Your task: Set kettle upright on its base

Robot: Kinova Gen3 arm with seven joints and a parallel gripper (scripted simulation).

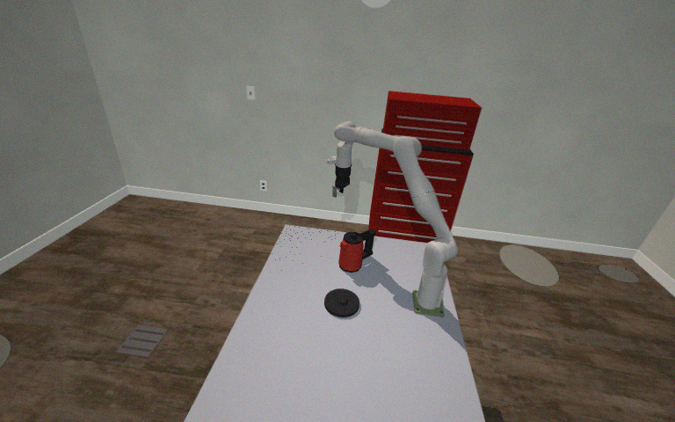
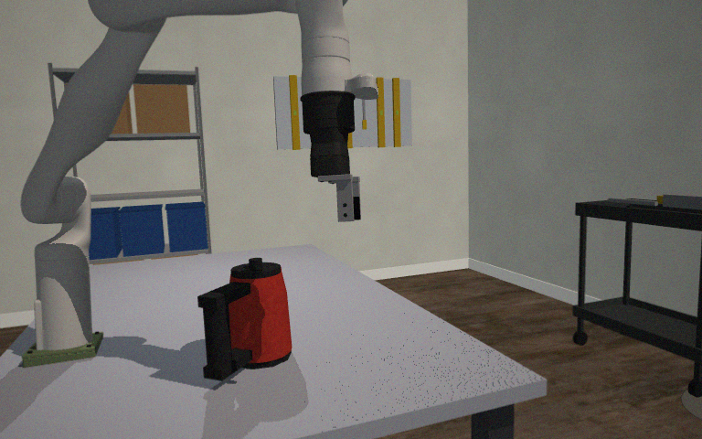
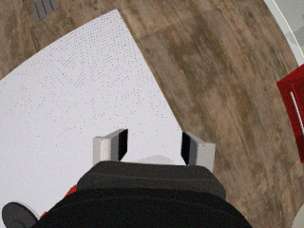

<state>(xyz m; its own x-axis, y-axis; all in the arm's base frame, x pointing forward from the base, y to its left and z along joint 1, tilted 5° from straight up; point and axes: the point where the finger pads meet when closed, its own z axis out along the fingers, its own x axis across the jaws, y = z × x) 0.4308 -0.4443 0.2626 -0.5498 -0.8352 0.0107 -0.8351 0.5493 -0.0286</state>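
Now: the red kettle 20 cm to the left of my hand, 20 cm below it and 12 cm behind it. Round my hand: round black base 48 cm to the left, 28 cm below, 8 cm behind.
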